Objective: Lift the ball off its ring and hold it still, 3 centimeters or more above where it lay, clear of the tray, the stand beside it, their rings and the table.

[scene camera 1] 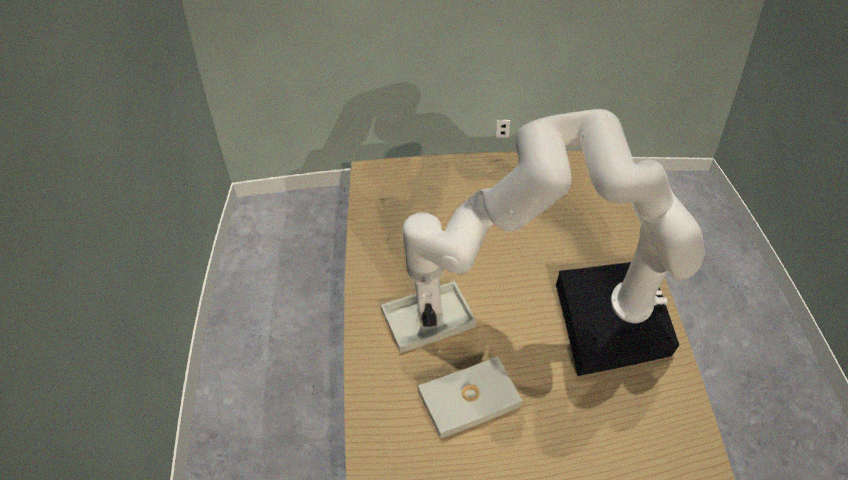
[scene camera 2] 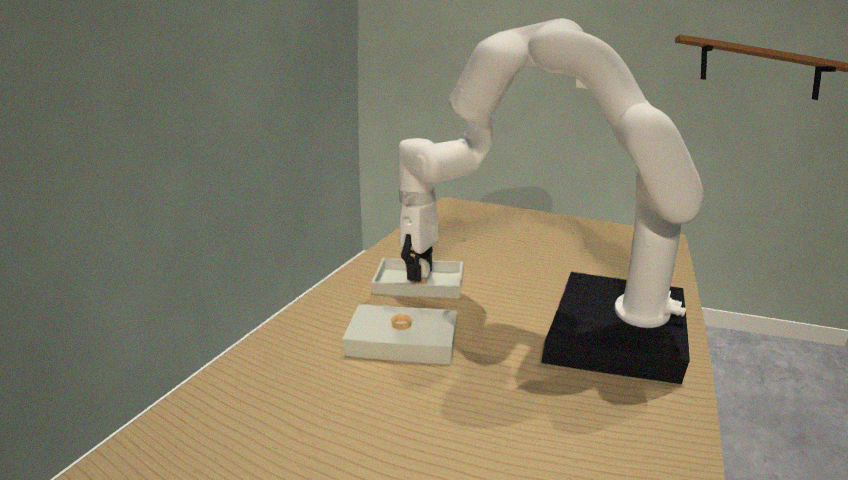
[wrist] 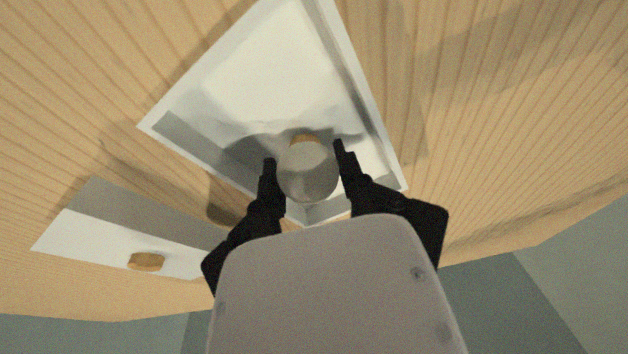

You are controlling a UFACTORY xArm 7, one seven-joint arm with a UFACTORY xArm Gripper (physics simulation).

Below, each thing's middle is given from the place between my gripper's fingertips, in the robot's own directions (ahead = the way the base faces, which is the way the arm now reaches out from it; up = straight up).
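Counted from my hand: shallow tray point(scene camera 1: 407, 329), 1 cm below; flat stand point(scene camera 2: 422, 335), 1 cm above, 11 cm behind, 22 cm to the left; pale ball point(wrist: 307, 172), 2 cm above. Going by their middles, flat stand farthest from my hand of the things named here.
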